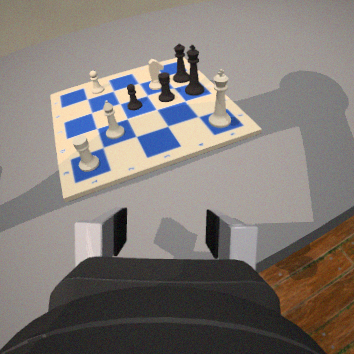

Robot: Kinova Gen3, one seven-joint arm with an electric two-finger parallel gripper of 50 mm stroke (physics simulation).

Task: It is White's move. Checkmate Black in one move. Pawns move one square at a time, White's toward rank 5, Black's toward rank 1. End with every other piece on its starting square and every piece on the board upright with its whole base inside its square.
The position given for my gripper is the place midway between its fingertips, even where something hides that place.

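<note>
Chessboard [158, 134]. White king [219, 118]. My gripper [165, 225].
</note>
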